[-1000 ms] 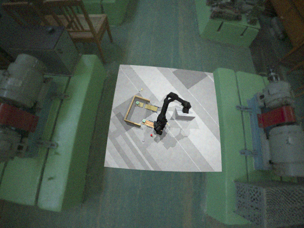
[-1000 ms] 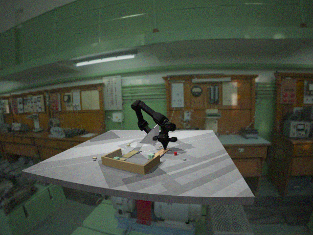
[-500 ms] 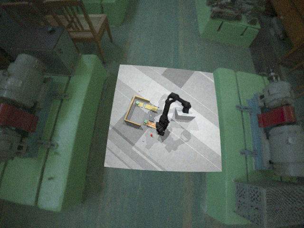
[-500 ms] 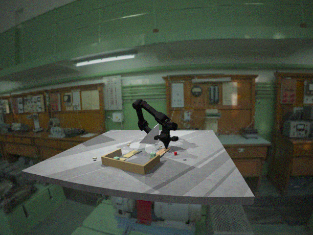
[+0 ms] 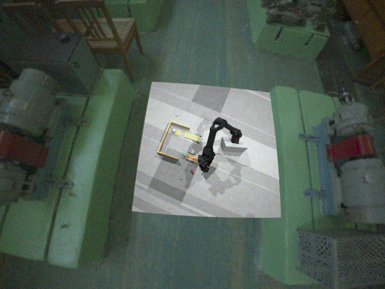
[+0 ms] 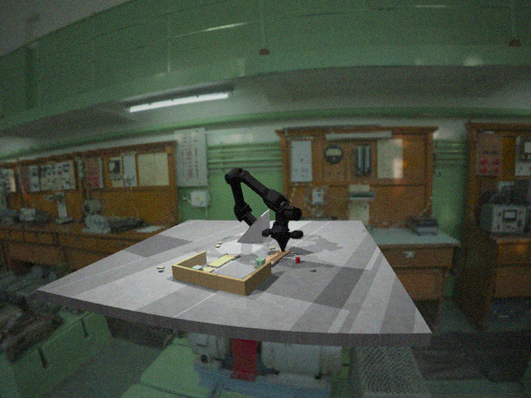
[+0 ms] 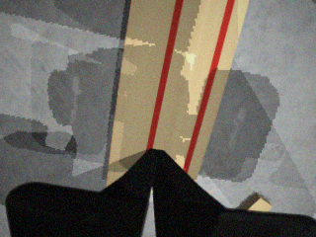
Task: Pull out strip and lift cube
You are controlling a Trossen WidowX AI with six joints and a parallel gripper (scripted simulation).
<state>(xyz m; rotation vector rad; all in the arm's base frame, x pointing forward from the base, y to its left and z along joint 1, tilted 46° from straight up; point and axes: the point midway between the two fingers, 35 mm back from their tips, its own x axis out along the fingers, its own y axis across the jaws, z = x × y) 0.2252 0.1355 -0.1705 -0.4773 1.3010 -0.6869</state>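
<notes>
Right now the red piece is 12 cm ahead of my gripper tip, 9 cm to the left of it and 1 cm above it.
</notes>
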